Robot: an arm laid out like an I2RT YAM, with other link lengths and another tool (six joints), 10 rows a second.
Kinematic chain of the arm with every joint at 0, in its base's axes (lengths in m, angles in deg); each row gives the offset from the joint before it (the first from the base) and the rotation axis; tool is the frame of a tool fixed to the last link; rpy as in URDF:
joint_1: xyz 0 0 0.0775 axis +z
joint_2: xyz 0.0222 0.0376 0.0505 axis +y
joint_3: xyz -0.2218 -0.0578 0 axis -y
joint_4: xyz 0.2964 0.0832 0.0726 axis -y
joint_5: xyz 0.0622 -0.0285 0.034 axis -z
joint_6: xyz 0.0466 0 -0.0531 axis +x
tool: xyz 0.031 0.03 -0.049 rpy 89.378 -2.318 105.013
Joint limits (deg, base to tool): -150..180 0..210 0..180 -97..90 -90..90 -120..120
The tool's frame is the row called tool.
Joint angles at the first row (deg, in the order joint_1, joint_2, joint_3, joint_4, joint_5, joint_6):
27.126, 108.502, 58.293, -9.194, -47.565, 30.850
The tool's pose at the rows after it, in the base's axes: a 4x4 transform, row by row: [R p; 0 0 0 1], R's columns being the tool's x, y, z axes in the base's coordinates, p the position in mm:
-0.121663 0.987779 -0.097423 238.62; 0.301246 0.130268 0.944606 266.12; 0.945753 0.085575 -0.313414 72.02; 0 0 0 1
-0.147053 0.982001 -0.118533 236.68; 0.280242 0.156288 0.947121 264.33; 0.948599 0.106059 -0.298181 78.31; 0 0 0 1
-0.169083 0.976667 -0.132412 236.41; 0.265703 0.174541 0.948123 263.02; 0.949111 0.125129 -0.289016 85.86; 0 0 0 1
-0.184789 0.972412 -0.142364 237.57; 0.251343 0.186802 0.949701 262.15; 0.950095 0.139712 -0.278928 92.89; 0 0 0 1
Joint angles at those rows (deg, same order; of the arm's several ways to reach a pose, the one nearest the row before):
27.416, 107.981, 58.015, -9.060, -50.314, 29.684
27.362, 106.913, 58.062, -10.255, -51.555, 27.775
27.251, 105.839, 58.489, -11.835, -52.331, 26.147
27.071, 105.134, 59.167, -13.167, -53.104, 24.991

